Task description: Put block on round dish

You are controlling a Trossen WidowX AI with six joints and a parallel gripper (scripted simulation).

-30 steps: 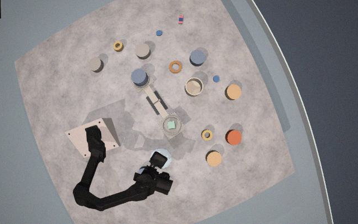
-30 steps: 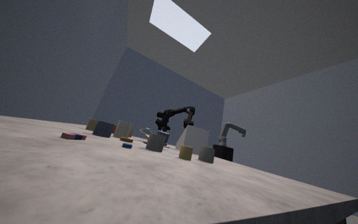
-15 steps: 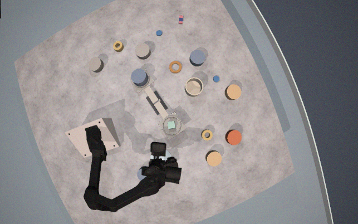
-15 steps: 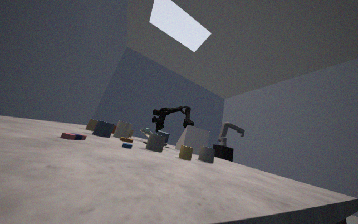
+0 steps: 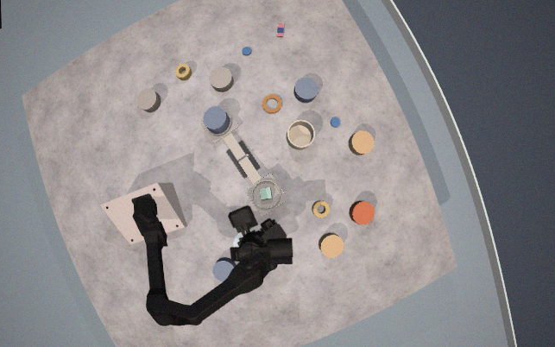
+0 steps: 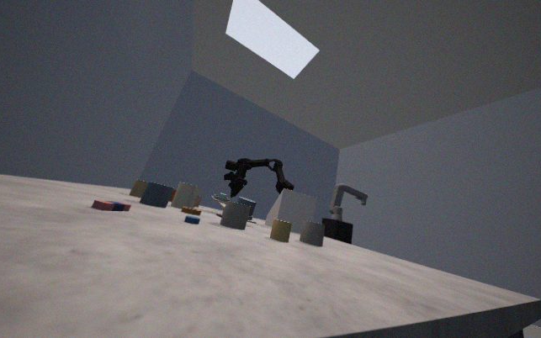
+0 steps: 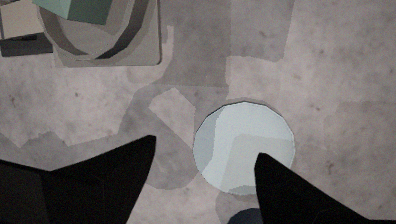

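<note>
Now: the green block 6 cm ahead of my gripper tip, 10 cm to the left of it and 2 cm below it. Also, from my gripper tip: pale blue round dish: 3 cm behind, 4 cm to the right, 10 cm below; then balance beam: 3 cm ahead, 22 cm to the left, 7 cm below; then beige cup: 21 cm ahead, 23 cm to the left, 6 cm below.
</note>
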